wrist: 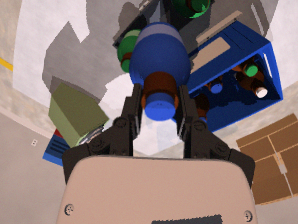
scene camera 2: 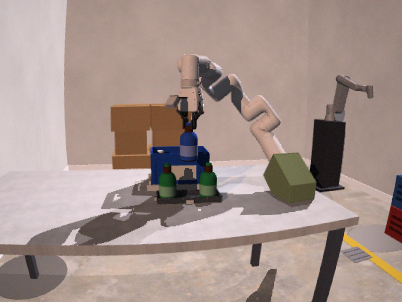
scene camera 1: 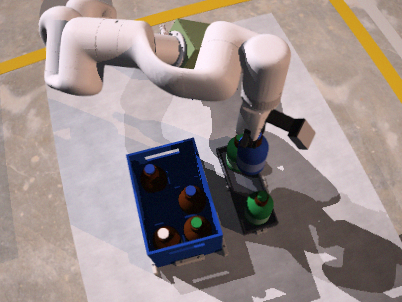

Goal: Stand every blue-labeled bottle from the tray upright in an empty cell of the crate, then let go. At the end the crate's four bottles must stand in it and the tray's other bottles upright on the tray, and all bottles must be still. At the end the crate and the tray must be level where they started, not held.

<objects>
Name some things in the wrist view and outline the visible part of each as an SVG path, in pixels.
The gripper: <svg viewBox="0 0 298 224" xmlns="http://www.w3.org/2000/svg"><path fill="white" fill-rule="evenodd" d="M62 154L64 177L67 185L60 204L56 224L258 224L251 193L255 161L250 156L229 148L224 141L208 130L207 123L199 119L195 100L189 97L187 85L178 87L179 105L175 110L177 136L184 142L183 158L133 156L133 140L140 135L143 112L141 106L142 85L140 83L134 83L132 95L126 96L121 116L113 120L111 127L92 138L89 143L83 143L67 149Z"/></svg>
A blue-labeled bottle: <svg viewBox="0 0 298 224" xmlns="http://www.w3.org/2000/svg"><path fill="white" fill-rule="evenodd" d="M153 22L145 26L139 33L129 62L129 75L133 85L134 83L143 85L141 106L145 110L145 115L154 121L166 121L174 116L175 110L178 108L178 87L187 85L191 74L191 63L178 30L166 22Z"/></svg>
</objects>
